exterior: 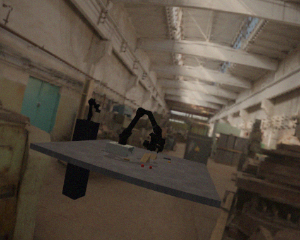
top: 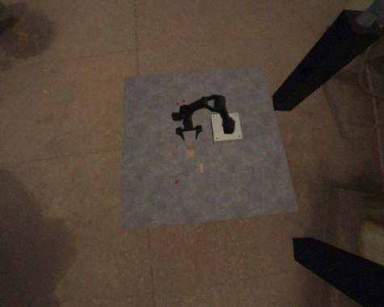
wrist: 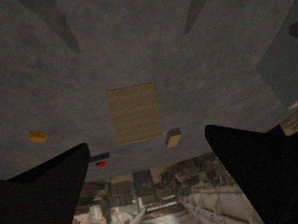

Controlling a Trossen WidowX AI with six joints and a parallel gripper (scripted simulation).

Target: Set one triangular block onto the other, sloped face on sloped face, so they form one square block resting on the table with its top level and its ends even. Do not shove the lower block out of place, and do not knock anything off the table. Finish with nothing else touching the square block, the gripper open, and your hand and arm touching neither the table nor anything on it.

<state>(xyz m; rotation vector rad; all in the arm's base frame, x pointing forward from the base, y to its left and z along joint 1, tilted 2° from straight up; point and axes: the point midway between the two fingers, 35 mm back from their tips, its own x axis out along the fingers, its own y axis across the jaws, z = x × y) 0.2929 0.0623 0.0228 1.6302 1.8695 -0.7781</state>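
Right now my gripper tip is 70 mm to the right of the tan triangular block and 50 mm above it. Also, from my gripper tip: orange bit 160 mm ahead, 100 mm to the left, 70 mm below.
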